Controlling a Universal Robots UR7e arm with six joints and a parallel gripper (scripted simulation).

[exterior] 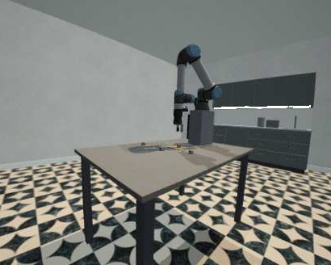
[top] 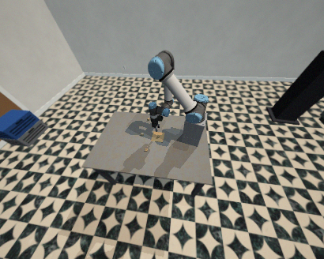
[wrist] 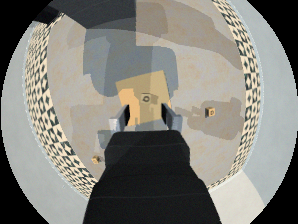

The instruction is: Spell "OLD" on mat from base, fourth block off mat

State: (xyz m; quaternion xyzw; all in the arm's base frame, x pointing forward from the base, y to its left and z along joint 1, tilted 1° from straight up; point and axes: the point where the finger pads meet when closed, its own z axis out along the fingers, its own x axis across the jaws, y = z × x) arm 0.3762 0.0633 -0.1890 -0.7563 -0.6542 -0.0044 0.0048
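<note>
Right now the tan mat is 150 mm below my hand and 10 mm ahead of it.
</note>
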